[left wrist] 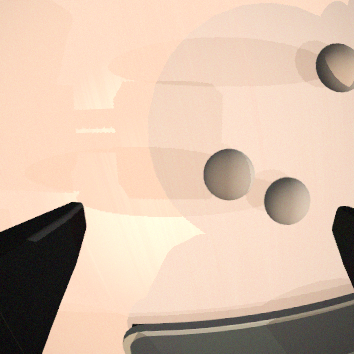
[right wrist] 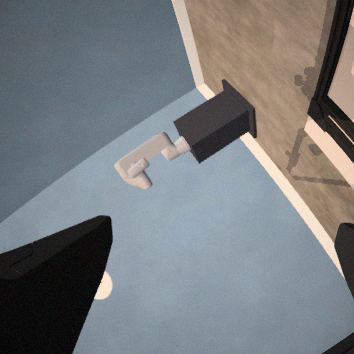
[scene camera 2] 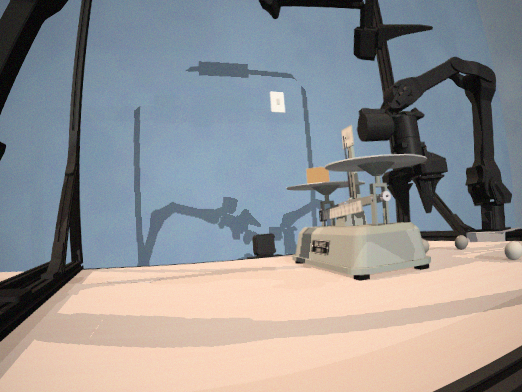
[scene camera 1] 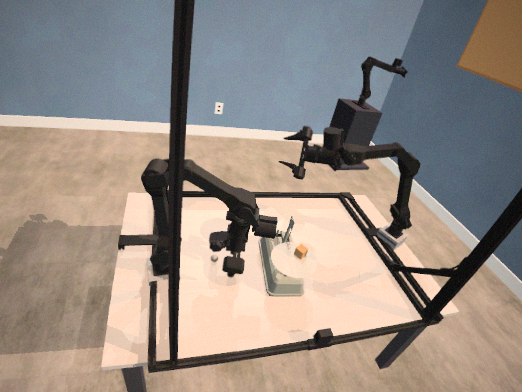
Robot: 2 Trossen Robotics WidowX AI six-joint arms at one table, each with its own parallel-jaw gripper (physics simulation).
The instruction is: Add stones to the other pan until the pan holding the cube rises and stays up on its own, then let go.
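Frame: origin at the left arm's base, x ahead, y left, z up, level; millimetres.
Seen in the pictures: left gripper, between the fingertips: [left wrist: 215,218] [scene camera 2: 417,214]; right gripper, between the fingertips: [right wrist: 230,233] [scene camera 1: 281,150]; left arm's base, origin of its link: [scene camera 2: 493,230] [scene camera 1: 162,267]; right arm's base, origin of its link: [scene camera 1: 393,232].
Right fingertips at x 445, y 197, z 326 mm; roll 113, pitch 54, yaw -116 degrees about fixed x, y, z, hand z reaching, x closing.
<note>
Pixels of each thing's top centre, then the offset from my right fingertips to it. "spot": a spot on its surface instead.
- grey-green balance scale, centre of its top: [scene camera 2: 342,127] [scene camera 1: 295,218] 33 mm back, 254 mm right, 115 mm down
- orange cube, centre of its top: [scene camera 2: 317,168] [scene camera 1: 302,248] 29 mm back, 332 mm right, 174 mm down
- lower pan, a spot on its surface: [scene camera 2: 296,188] spot: 10 mm back, 377 mm right, 205 mm down
- second stone, centre of its top: [left wrist: 295,211] 199 mm back, 232 mm right, 320 mm down
- third stone, centre of its top: [left wrist: 352,67] [scene camera 2: 461,235] 264 mm back, 182 mm right, 320 mm down
- small black box, a spot on its surface: [scene camera 2: 264,245] spot: 23 mm back, 548 mm right, 319 mm down
The grey-green balance scale [scene camera 1: 287,287] [scene camera 2: 360,245] [left wrist: 240,339] stands on the table. The orange cube [scene camera 1: 300,251] [scene camera 2: 318,175] rests on the lower pan [scene camera 2: 296,188]. The other pan [scene camera 2: 375,162] sits higher, and no stone shows on it. Three round grey stones show in the left wrist view: one stone [left wrist: 228,174] [scene camera 2: 461,242] and a second stone [left wrist: 287,201] lie close together, and a third stone [left wrist: 337,67] is at the upper right. My left gripper [scene camera 1: 223,260] [scene camera 2: 415,212] [left wrist: 215,218] is open and empty above the table beside the scale. My right gripper [scene camera 1: 282,150] [right wrist: 230,233] is open and empty, raised high.
A black frame [scene camera 1: 260,350] [scene camera 2: 73,150] surrounds the table, with uprights at its sides. A small black box [scene camera 1: 324,336] [scene camera 2: 264,245] sits at the frame rail. A dark pedestal [scene camera 1: 357,122] [right wrist: 215,125] bearing another arm stands beyond the table.
</note>
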